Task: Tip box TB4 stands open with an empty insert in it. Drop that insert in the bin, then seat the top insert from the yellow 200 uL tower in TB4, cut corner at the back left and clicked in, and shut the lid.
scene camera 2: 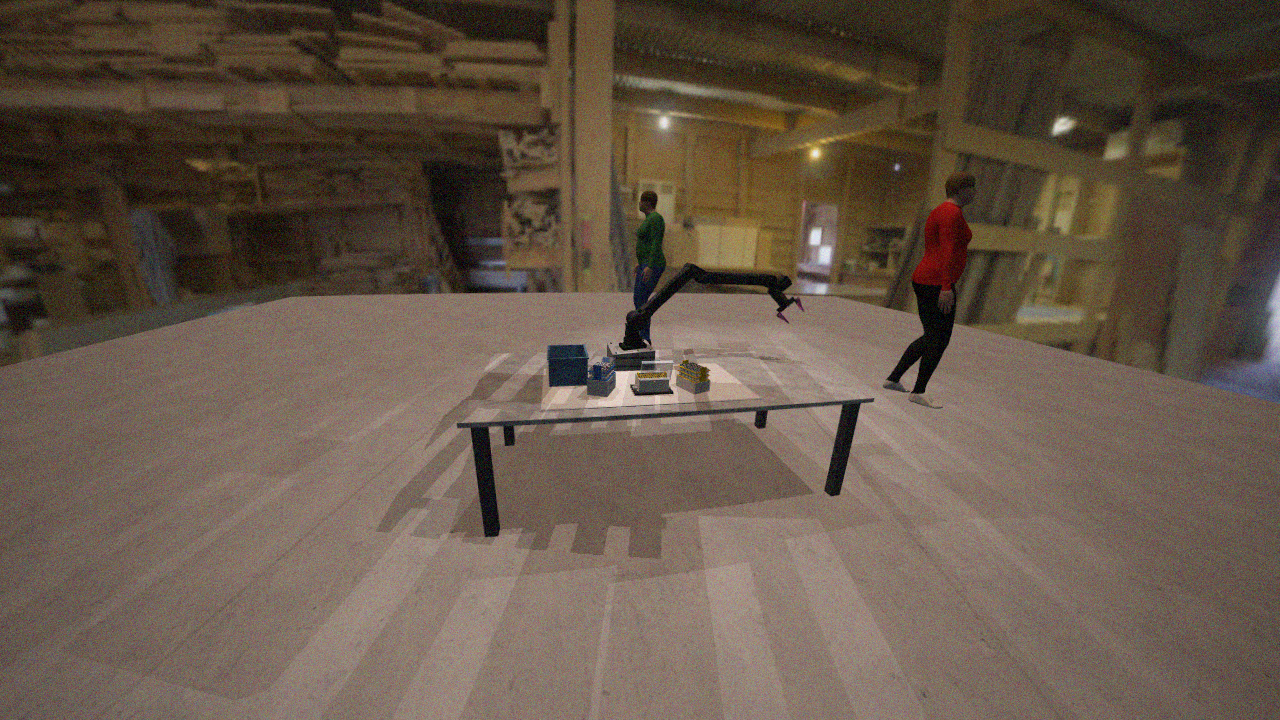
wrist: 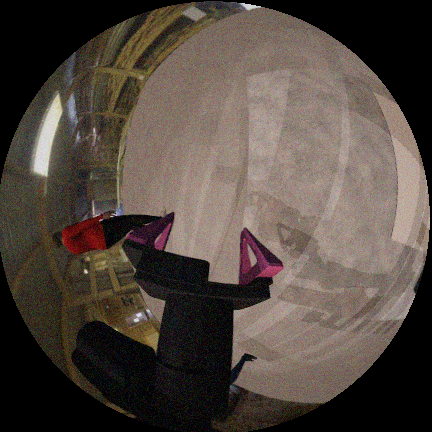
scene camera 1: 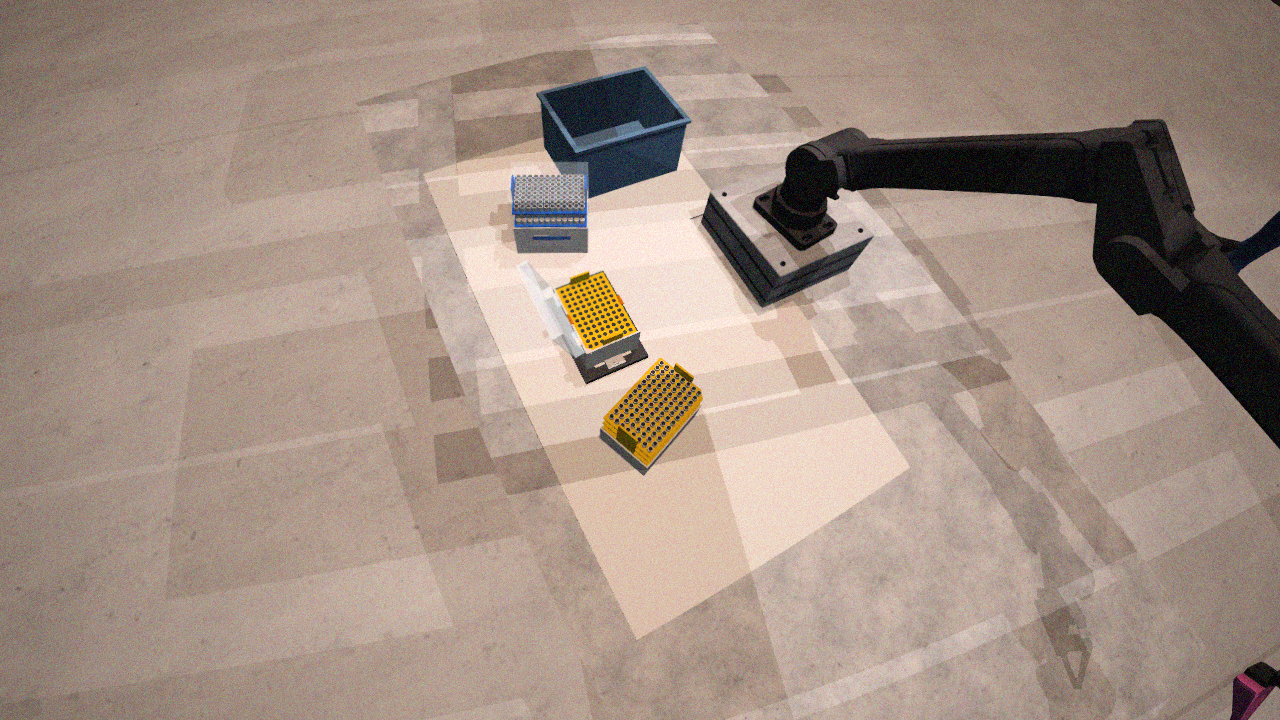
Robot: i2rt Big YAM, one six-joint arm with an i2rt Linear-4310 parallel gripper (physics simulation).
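Tip box TB4 (scene camera 1: 627, 345) (scene camera 2: 652, 385) stands on a dark base in the middle of the mat. Its clear lid (scene camera 1: 548, 308) (scene camera 2: 659, 367) is open. A yellow insert (scene camera 1: 597, 310) with dark holes lies in the box. The yellow tower (scene camera 1: 653, 410) (scene camera 2: 692, 377) stands beside TB4, turned at an angle, with a yellow insert on top. The blue bin (scene camera 1: 635, 162) (scene camera 2: 567, 367) stands at the far end of the mat. My gripper (scene camera 2: 792, 313) (wrist: 208, 222) is open and empty, high up and well away from all of them; part of one finger shows at scene camera 1's lower right edge.
A blue and grey tip rack (scene camera 1: 550, 210) (scene camera 2: 601, 379) stands between TB4 and the bin. The arm's base (scene camera 1: 787, 246) (scene camera 2: 631, 356) stands beside the mat. A person in red (scene camera 2: 944, 246) (wrist: 82, 235) and one in green (scene camera 2: 650, 238) stand beyond the table (scene camera 2: 537, 417).
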